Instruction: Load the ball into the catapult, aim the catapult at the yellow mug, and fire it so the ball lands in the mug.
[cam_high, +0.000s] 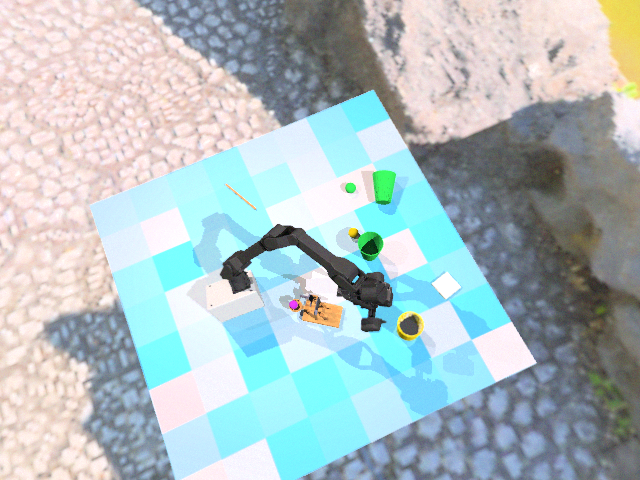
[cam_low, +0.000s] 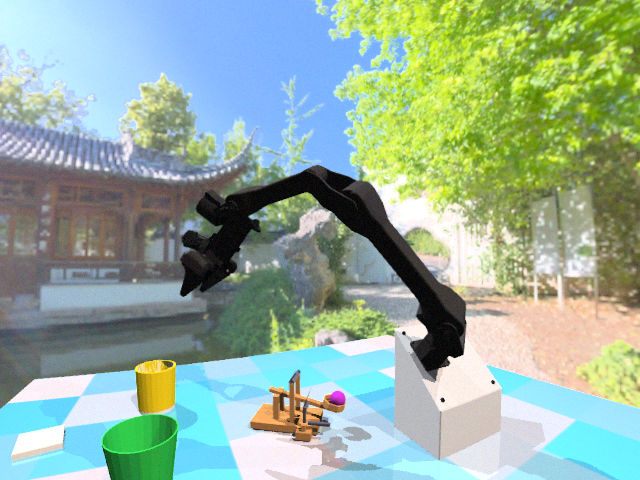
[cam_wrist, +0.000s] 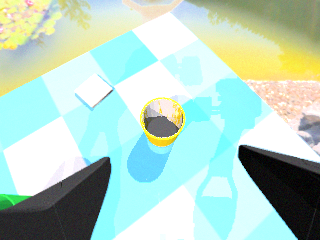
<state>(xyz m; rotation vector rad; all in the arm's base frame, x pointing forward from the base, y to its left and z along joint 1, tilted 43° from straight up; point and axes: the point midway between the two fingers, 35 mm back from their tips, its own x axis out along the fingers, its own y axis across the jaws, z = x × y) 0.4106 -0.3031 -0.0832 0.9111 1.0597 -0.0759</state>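
Right now the magenta ball is 280 mm behind my gripper tip, 210 mm below it and 180 mm to the left of it. Also, from my gripper tip: white block 290 mm ahead, 270 mm below, 50 mm to the left; then wooden catapult 220 mm below, 220 mm behind, 160 mm to the left; then yellow mug 250 mm below, 80 mm ahead, 50 mm to the right.
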